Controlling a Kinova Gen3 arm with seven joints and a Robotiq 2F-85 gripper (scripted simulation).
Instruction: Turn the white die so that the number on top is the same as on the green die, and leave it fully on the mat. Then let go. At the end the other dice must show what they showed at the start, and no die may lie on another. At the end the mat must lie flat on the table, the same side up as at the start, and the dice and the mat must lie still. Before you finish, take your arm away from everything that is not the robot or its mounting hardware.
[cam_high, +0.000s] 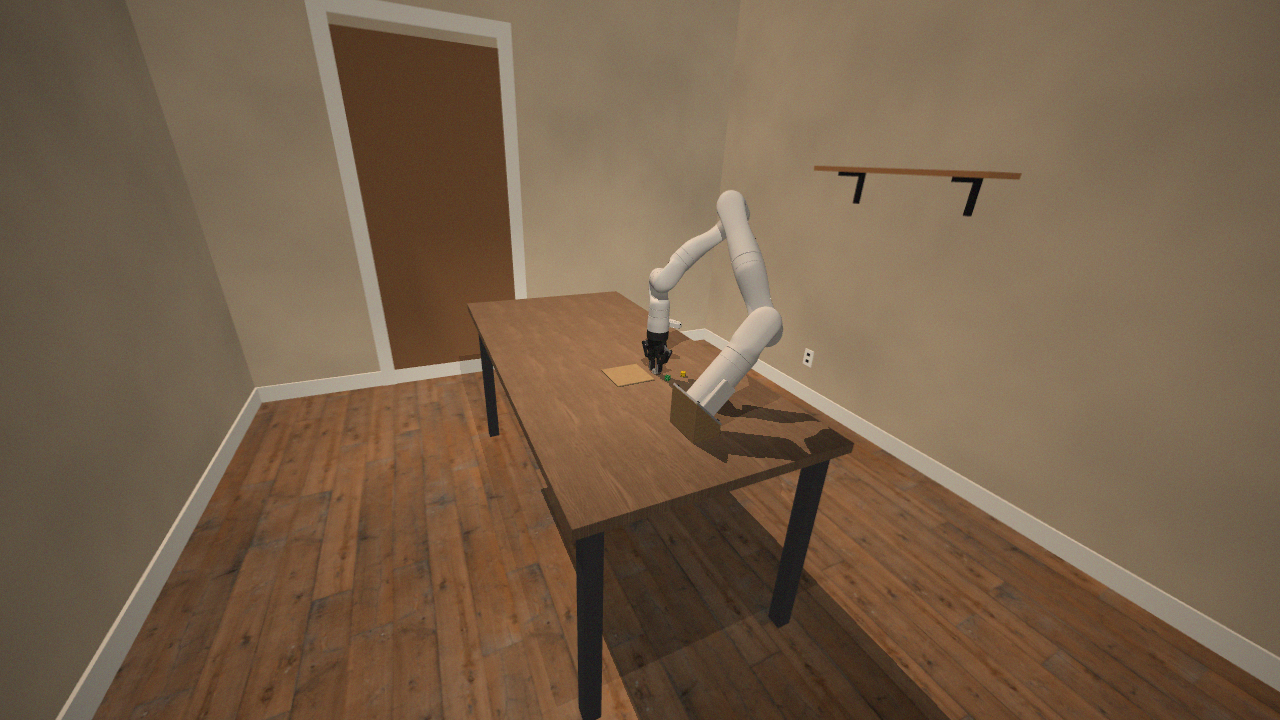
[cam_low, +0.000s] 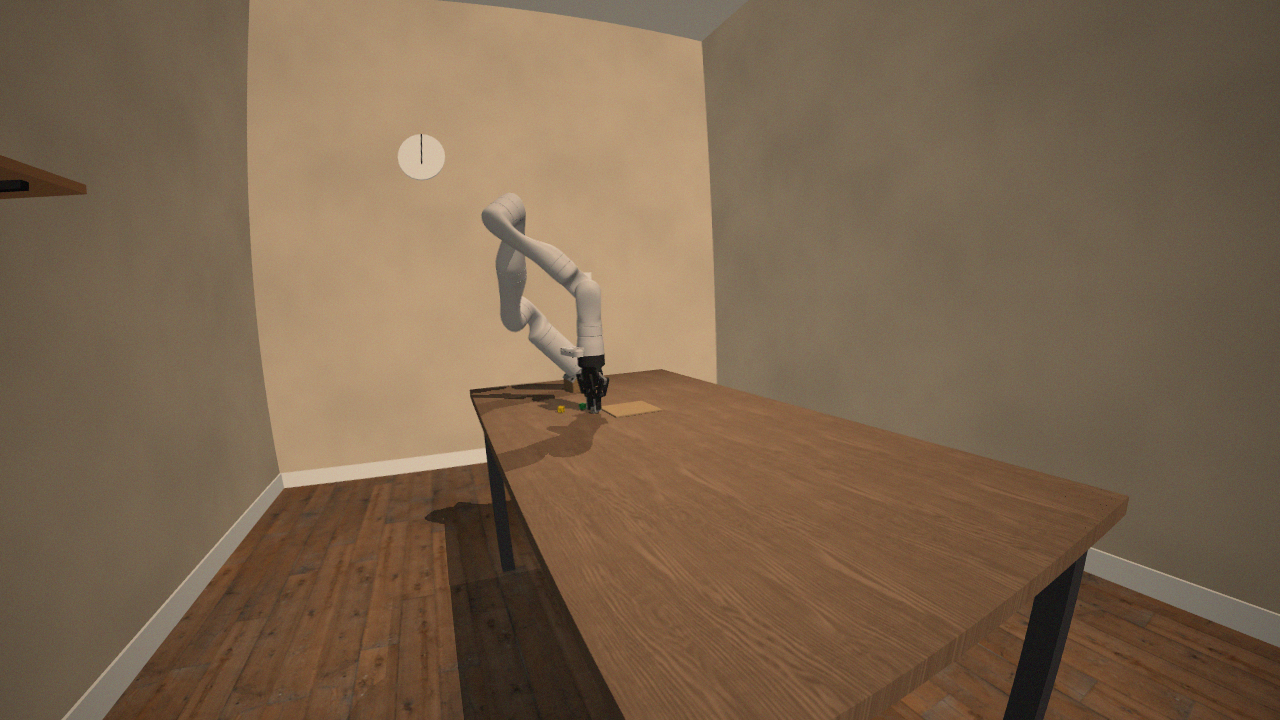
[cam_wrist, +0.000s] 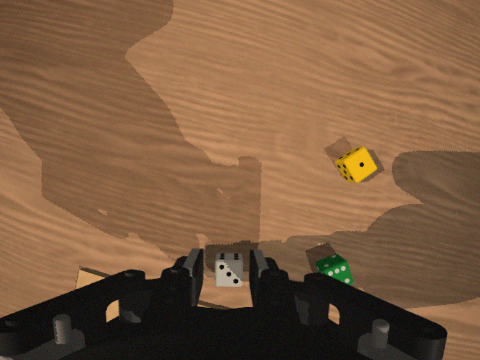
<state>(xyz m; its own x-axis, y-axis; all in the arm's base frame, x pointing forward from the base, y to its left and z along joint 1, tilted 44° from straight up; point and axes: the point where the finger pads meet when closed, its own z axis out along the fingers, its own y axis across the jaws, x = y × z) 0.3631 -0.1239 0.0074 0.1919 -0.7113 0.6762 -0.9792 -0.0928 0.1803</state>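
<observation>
The white die is 20 mm below my hand. Also, from my hand: green die (70 mm behind, 20 mm below, 10 mm to the right); tan mat (100 mm to the left, 20 mm below, 20 mm ahead); yellow die (80 mm to the right, 60 mm behind, 20 mm below).
</observation>
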